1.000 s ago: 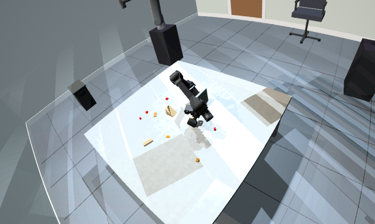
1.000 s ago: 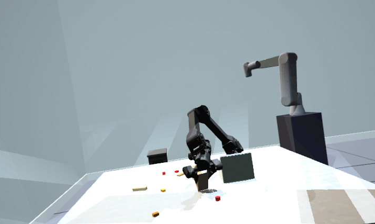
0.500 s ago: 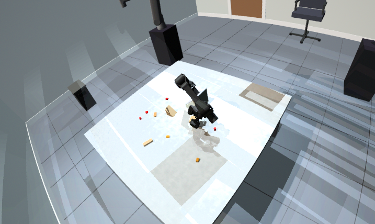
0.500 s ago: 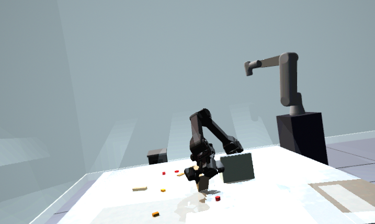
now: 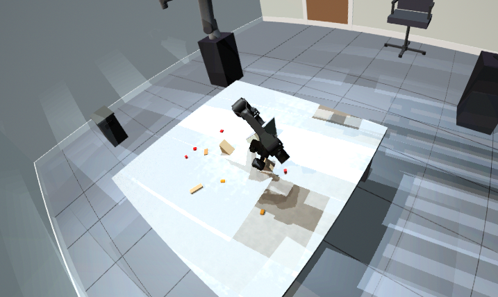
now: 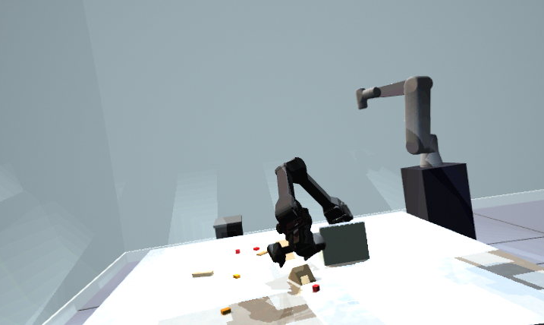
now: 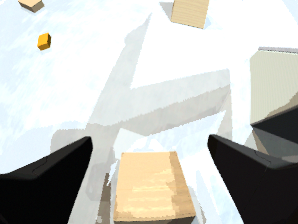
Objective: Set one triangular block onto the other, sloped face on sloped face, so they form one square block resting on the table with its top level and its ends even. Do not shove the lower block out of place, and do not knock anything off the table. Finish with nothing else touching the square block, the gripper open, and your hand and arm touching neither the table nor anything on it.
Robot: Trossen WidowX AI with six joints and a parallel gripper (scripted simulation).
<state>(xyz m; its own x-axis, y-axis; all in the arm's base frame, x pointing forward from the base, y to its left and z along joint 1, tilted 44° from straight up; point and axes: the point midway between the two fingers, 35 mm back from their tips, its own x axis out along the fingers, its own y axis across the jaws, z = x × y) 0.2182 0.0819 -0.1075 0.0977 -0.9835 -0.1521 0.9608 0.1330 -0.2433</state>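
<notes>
My gripper tip is now 1 cm past the tan triangular block, 5 cm to the right of it and 2 cm above it. From my gripper tip the other things lie so: tan bar 30 cm ahead, 20 cm to the right, 3 cm below.
</notes>
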